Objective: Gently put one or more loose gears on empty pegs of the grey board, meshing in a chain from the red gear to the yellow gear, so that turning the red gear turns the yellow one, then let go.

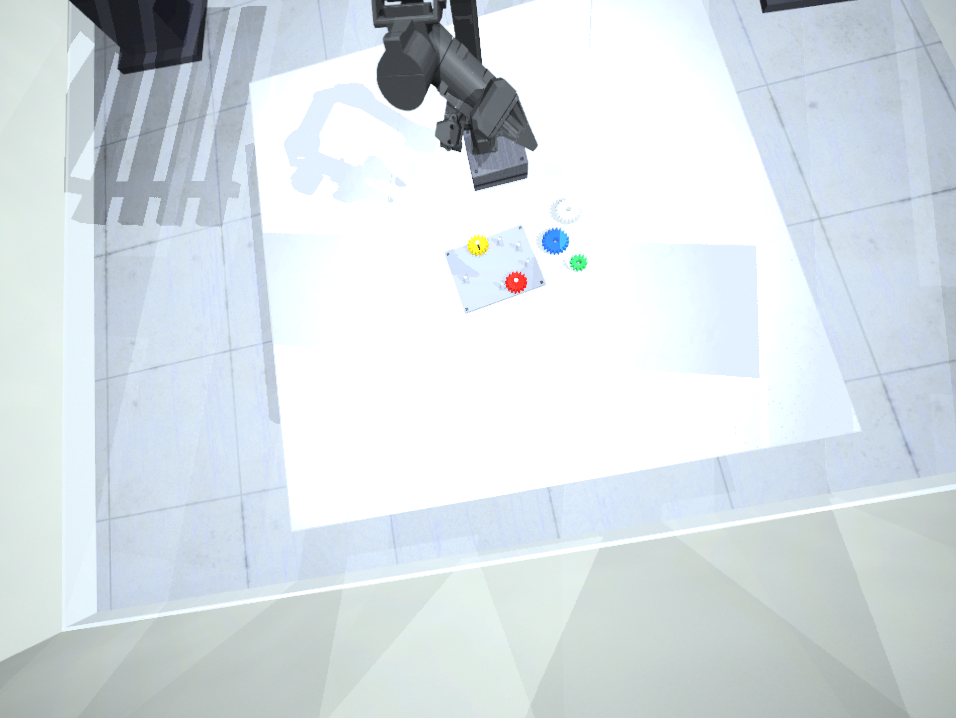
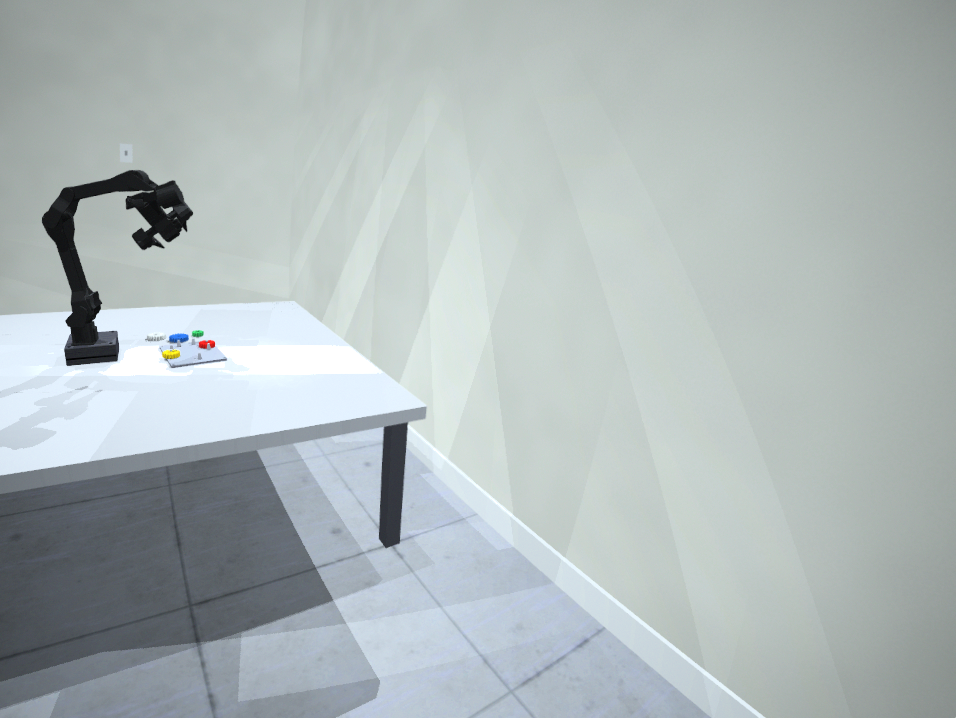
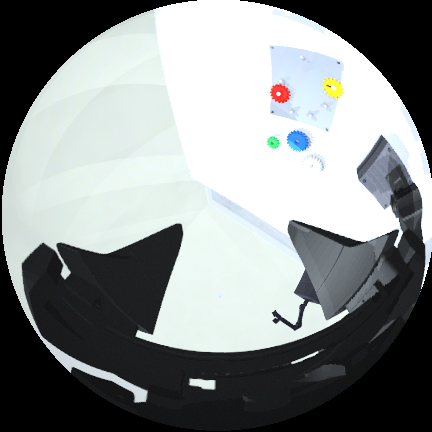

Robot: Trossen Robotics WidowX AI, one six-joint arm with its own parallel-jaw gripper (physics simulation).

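Where they show: gripper, between the fingertips: [image 1: 529,141] [image 2: 175,239] [image 3: 236,227]; arm's base, origin of its link: [image 1: 484,141] [image 2: 85,341] [image 3: 396,179].
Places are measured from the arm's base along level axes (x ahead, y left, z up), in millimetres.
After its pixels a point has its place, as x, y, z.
The grey board [image 1: 483,299] {394, -25, -48} [image 2: 185,360] {299, -77, -48} [image 3: 305,75] {320, -22, -48} lies on the table. The red gear [image 1: 516,282] {366, 58, -26} [image 2: 206,343] {359, 43, -33} [image 3: 280,93] {355, 55, -31} and the yellow gear [image 1: 478,245] {260, -30, -30} [image 2: 170,354] {253, -49, -36} [image 3: 333,88] {252, -30, -26} sit apart on it, with several empty pegs. Beside the board lie three loose gears: a large blue gear [image 1: 554,241] {255, 159, -51} [image 2: 178,337] {261, 143, -39} [image 3: 298,141] {258, 154, -39}, a small green gear [image 1: 578,262] {316, 212, -50} [image 2: 197,333] {322, 197, -43} [image 3: 273,142] {320, 203, -38} and a white gear [image 1: 565,210] {185, 190, -39} [image 2: 156,336] {185, 171, -41} [image 3: 314,163] {179, 184, -41}. My gripper [image 1: 494,146] [image 2: 174,238] {272, 84, 305} [image 3: 236,227] {272, 84, 305} is open and empty, high above the table and away from the gears.
The arm's dark base [image 1: 500,166] {75, 37, 2} [image 2: 91,349] {27, -44, -11} [image 3: 382,172] {45, 30, 1} stands on the white table [image 1: 463,425] {699, -89, -56} [image 2: 309,398] {635, -410, -56}, near the board and the white gear. A pale wall [image 2: 618,231] rises beyond the table's edge.
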